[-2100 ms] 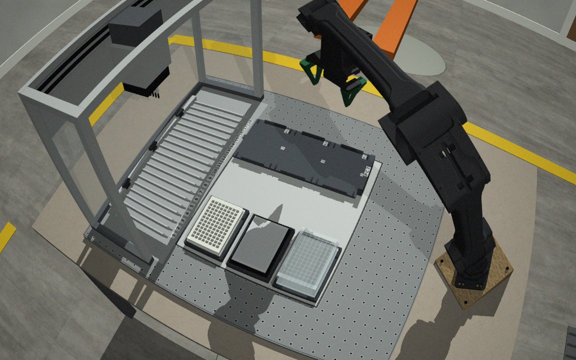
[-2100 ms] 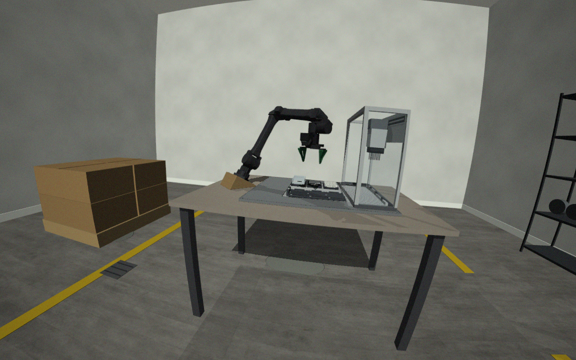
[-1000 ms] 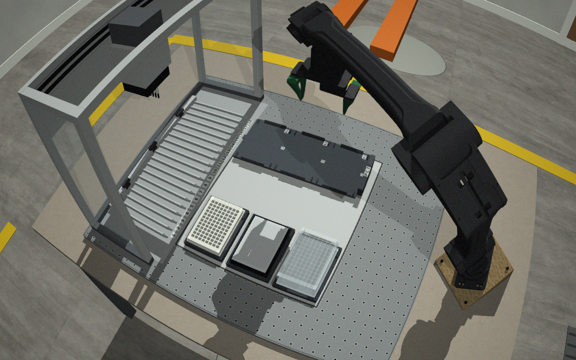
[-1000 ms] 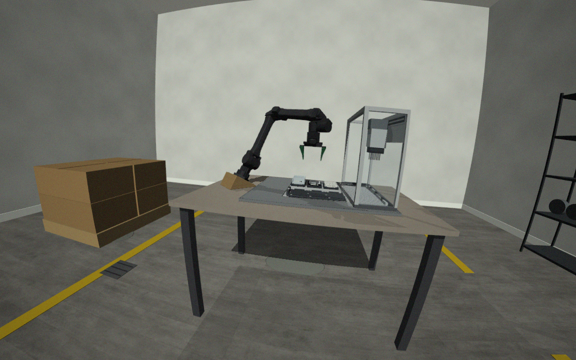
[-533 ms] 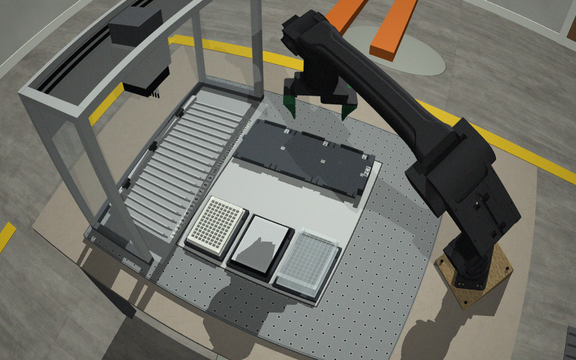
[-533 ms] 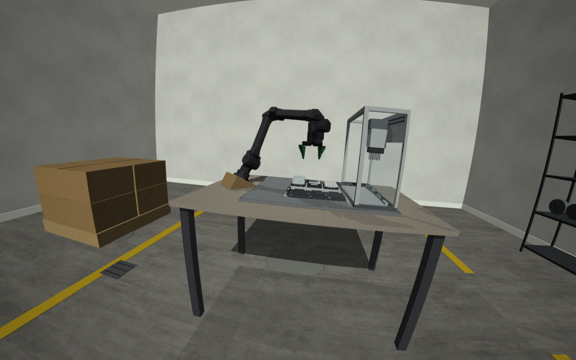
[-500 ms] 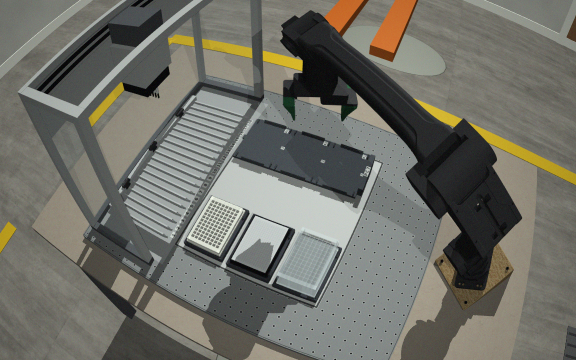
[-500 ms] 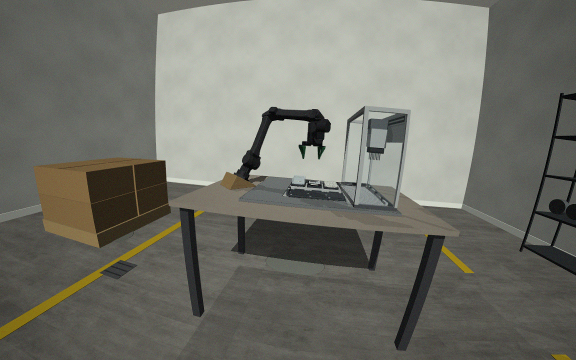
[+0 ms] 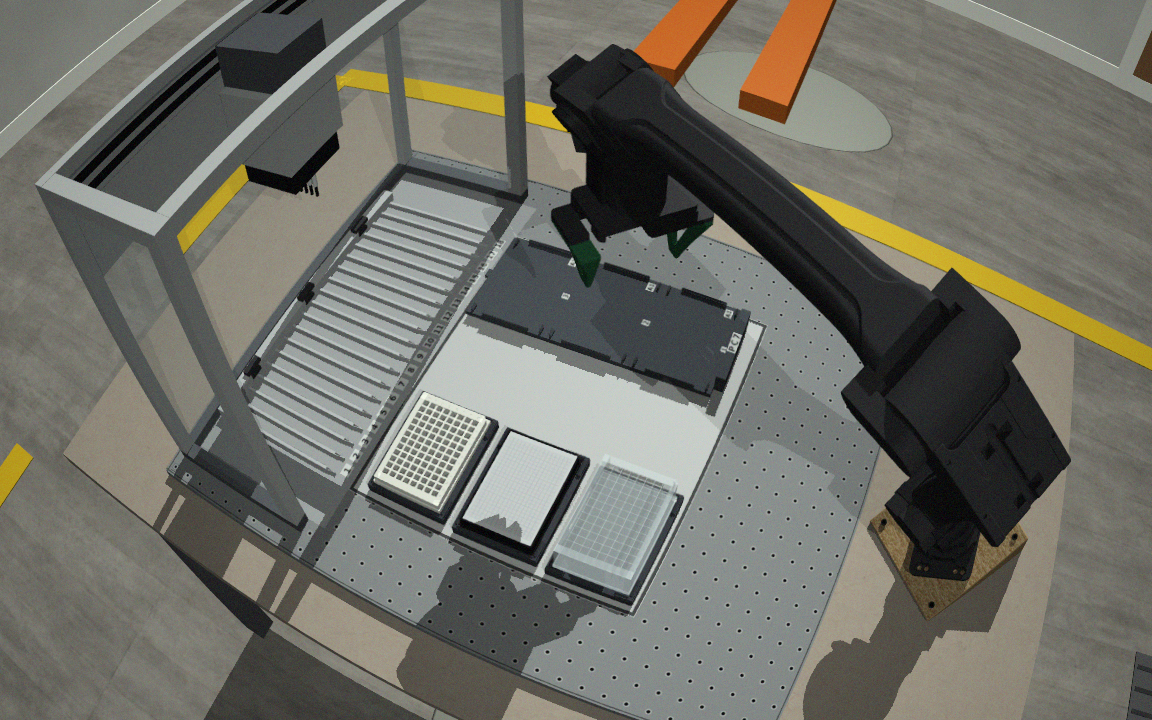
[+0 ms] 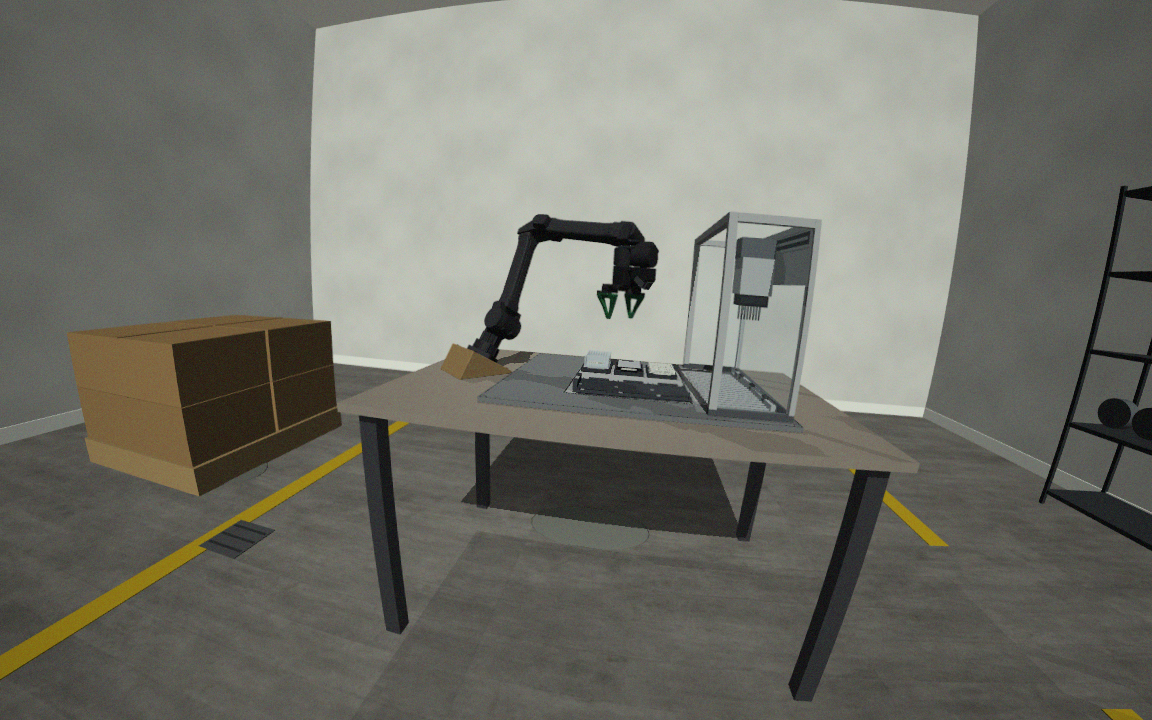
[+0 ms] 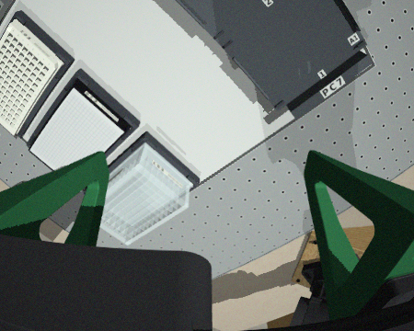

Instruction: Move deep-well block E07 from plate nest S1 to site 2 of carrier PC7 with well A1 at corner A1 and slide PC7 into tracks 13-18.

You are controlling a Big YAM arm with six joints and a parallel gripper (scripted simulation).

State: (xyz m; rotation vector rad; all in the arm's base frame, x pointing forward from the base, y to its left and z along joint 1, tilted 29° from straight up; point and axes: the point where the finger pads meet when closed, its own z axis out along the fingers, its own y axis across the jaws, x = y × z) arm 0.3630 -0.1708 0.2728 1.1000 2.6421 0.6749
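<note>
Right now my hand is 70 mm past the nest S1, 180 mm to the right of it and 200 mm above it. Round my hand: pipetting head (390 mm ahead, 50 mm to the left, 140 mm above); then white 96-well plate E01 (150 mm ahead, 180 mm to the left, 190 mm below); then dark carrier PC7 (50 mm ahead, 90 mm to the right, 190 mm below).
</note>
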